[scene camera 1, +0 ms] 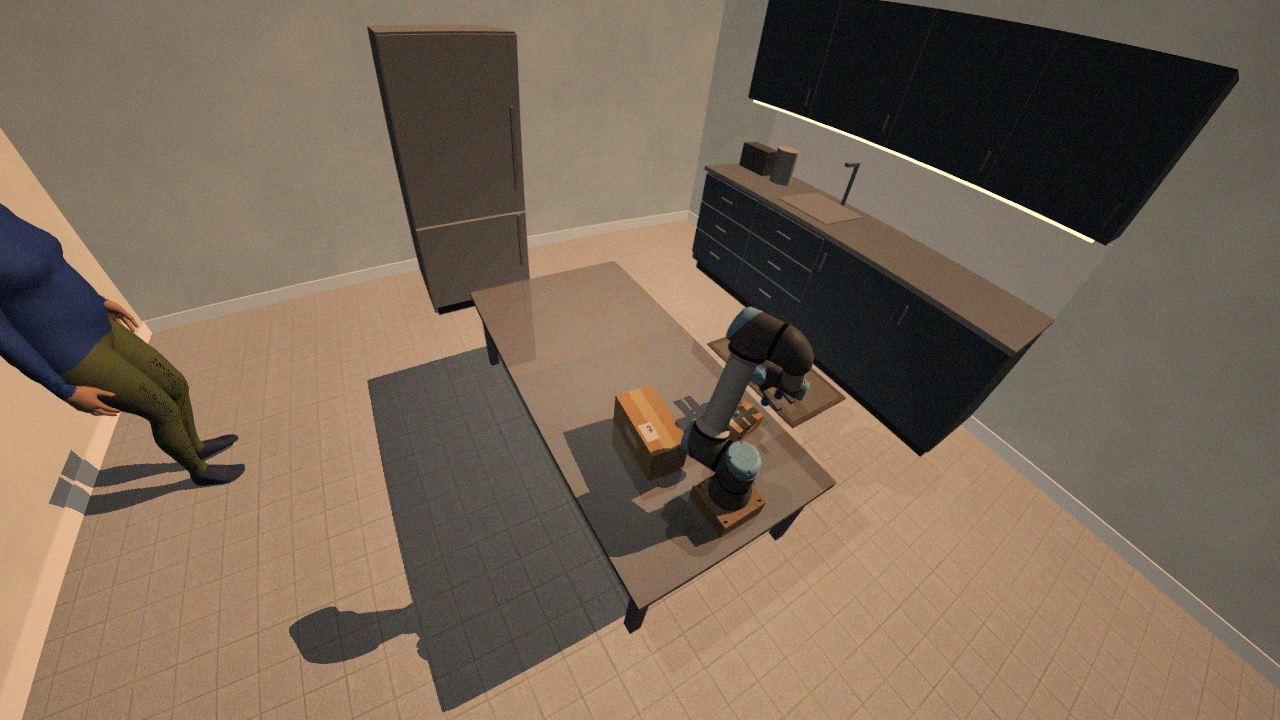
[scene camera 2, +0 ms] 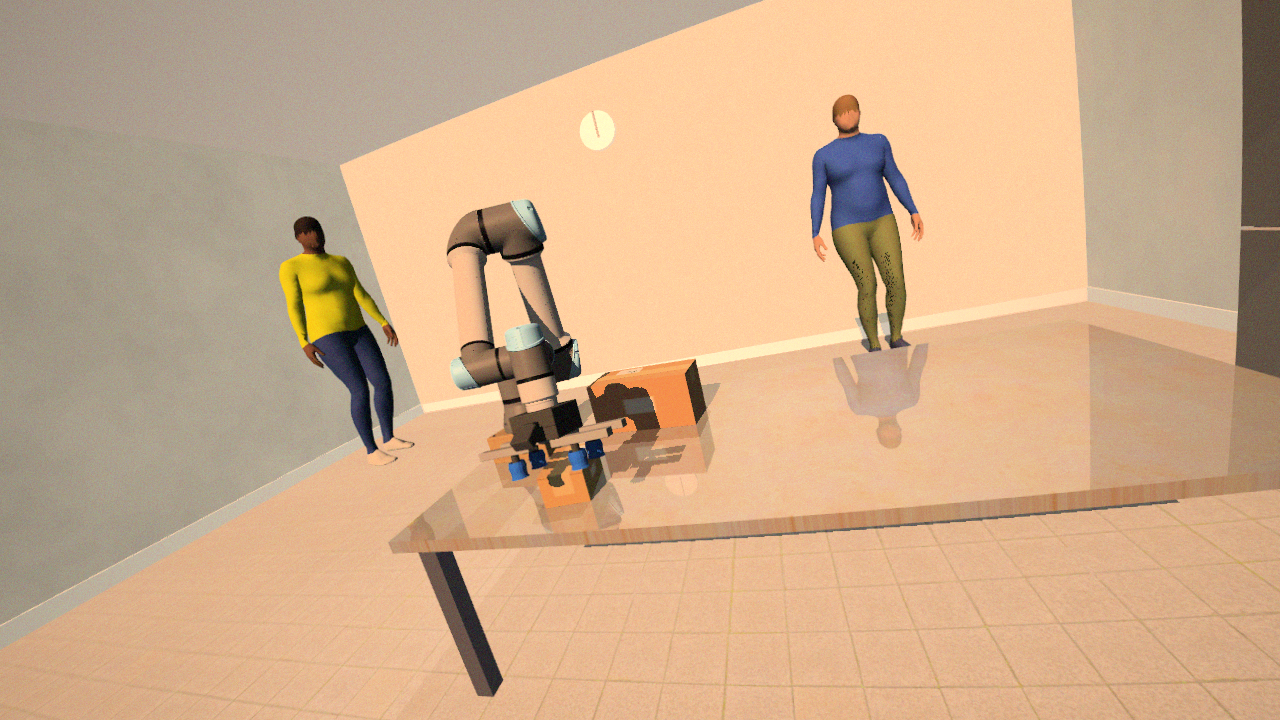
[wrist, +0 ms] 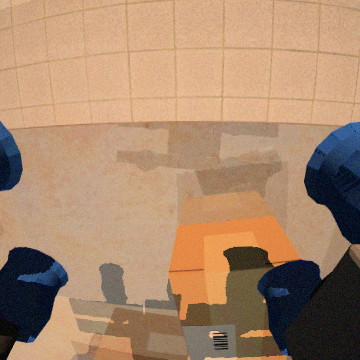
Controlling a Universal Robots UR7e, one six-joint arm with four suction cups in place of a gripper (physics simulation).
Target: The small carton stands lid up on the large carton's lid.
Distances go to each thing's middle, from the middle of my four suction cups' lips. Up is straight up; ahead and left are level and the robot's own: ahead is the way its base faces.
I see the small carton (scene camera 2: 559, 485) 15 cm to the left of my suction cup, 10 cm below it and 5 cm behind it. The rest, counted from my suction cup: large carton (scene camera 2: 665, 395) 52 cm to the left, 8 cm ahead, 6 cm below.
